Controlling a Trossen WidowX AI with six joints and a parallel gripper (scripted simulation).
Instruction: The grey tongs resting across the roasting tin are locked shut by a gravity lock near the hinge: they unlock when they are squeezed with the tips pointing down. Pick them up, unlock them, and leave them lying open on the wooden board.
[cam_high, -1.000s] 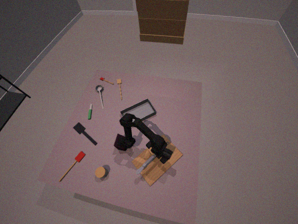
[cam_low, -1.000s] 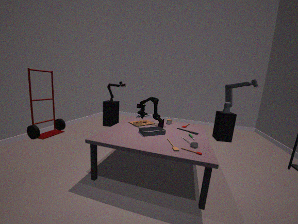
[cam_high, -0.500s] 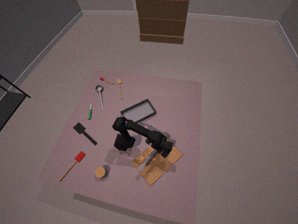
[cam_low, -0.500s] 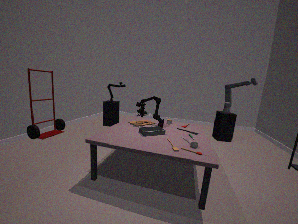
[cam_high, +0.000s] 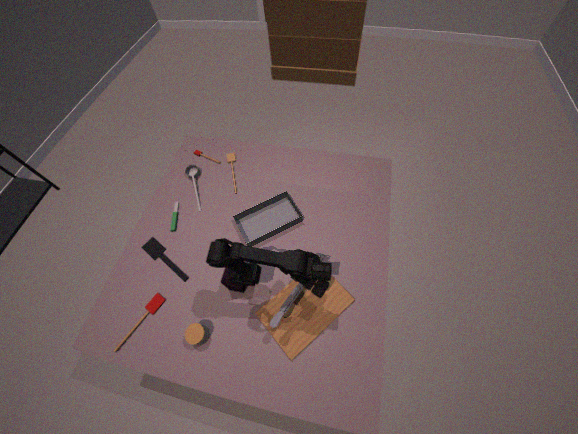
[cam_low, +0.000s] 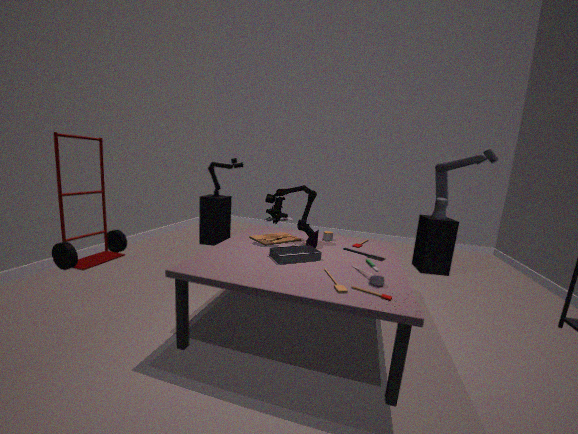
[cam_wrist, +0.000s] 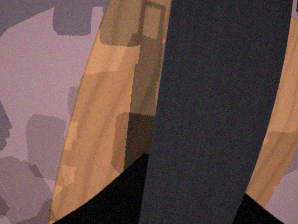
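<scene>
My gripper tip is 14 cm above the wooden board and 7 cm past it. From my gripper tip the other things lie so: roasting tin: 34 cm ahead, 20 cm to the left, 12 cm below; then round wooden pot: 44 cm to the left, 22 cm behind, 11 cm below; then black spatula: 71 cm to the left, 14 cm below, 12 cm ahead.
</scene>
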